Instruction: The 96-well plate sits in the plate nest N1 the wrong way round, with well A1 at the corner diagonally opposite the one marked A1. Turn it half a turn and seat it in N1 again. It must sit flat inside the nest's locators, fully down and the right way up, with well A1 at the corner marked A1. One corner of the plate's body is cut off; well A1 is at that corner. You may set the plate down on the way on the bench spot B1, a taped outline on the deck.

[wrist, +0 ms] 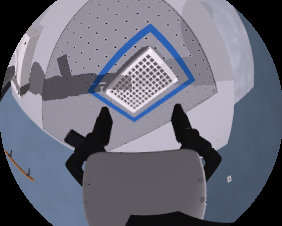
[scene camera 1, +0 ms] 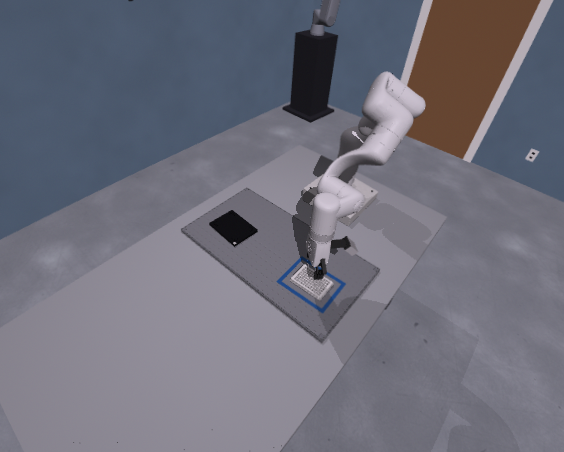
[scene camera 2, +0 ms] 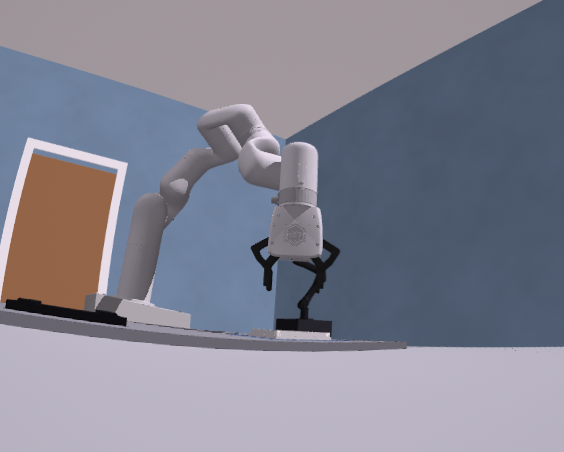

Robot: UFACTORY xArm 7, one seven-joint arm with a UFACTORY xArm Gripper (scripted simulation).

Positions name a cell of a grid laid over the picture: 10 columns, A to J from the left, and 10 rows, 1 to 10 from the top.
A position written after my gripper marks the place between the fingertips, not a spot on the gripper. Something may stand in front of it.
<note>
In view: my gripper (scene camera 2: F7), a white 96-well plate (scene camera 1: F7) and a black plate nest N1 (scene camera 1: E5).
The white 96-well plate shows as well in the wrist view (wrist: E5). My gripper shows as well in the wrist view (wrist: F5) and in scene camera 1 (scene camera 1: F6).
</note>
